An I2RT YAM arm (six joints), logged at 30 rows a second.
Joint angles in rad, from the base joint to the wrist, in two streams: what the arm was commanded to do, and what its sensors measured. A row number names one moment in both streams.
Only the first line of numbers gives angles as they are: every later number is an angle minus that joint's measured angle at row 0.
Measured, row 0: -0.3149 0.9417 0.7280 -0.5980 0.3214 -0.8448
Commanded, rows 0 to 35: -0.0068 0.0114 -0.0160 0.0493 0.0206 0.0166; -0.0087 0.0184 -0.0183 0.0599 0.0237 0.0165; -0.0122 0.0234 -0.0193 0.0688 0.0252 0.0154; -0.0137 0.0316 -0.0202 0.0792 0.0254 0.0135; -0.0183 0.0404 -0.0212 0.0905 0.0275 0.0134; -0.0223 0.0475 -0.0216 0.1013 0.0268 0.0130; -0.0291 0.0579 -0.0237 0.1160 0.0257 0.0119; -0.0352 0.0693 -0.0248 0.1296 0.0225 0.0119; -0.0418 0.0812 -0.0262 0.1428 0.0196 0.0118; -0.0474 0.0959 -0.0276 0.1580 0.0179 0.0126; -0.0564 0.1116 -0.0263 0.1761 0.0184 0.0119; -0.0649 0.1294 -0.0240 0.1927 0.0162 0.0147; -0.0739 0.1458 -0.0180 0.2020 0.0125 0.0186; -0.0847 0.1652 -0.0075 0.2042 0.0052 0.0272; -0.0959 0.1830 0.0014 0.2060 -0.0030 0.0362; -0.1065 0.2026 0.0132 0.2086 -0.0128 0.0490; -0.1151 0.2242 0.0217 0.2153 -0.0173 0.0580; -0.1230 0.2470 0.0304 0.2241 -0.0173 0.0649; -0.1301 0.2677 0.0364 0.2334 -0.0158 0.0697; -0.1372 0.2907 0.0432 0.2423 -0.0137 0.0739; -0.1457 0.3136 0.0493 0.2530 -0.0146 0.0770; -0.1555 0.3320 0.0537 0.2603 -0.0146 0.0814; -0.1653 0.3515 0.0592 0.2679 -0.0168 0.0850; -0.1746 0.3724 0.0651 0.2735 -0.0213 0.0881; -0.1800 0.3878 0.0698 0.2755 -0.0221 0.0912; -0.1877 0.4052 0.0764 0.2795 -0.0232 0.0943; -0.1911 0.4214 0.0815 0.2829 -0.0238 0.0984; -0.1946 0.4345 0.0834 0.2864 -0.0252 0.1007; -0.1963 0.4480 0.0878 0.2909 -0.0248 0.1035; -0.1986 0.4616 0.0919 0.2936 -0.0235 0.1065; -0.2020 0.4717 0.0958 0.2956 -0.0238 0.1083; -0.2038 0.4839 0.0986 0.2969 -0.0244 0.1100; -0.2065 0.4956 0.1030 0.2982 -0.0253 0.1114; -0.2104 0.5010 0.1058 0.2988 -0.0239 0.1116; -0.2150 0.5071 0.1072 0.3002 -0.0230 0.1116; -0.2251 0.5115 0.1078 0.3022 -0.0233 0.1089
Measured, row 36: -0.2102 0.5012 0.0760 0.2892 -0.0076 0.0912
